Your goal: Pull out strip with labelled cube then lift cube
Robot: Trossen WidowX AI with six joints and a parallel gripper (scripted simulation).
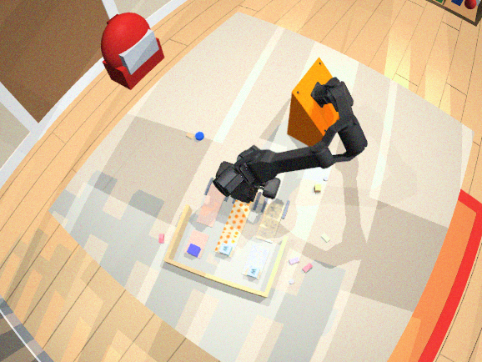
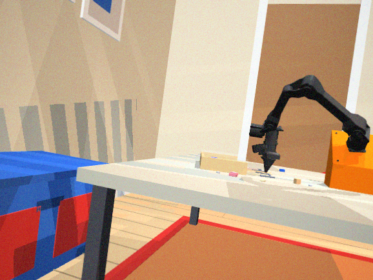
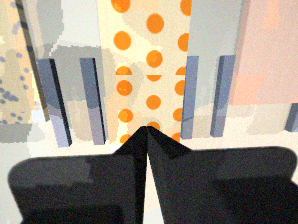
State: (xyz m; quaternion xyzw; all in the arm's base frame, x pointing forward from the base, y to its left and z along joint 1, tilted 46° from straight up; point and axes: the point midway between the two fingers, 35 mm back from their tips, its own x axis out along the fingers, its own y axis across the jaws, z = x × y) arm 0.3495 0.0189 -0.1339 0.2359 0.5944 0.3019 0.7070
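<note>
My gripper tip is 10 cm short of the orange-dotted strip and 1 cm to the right of it. Also, from my gripper tip: tan cube (20 cm to the left, 11 cm behind).
</note>
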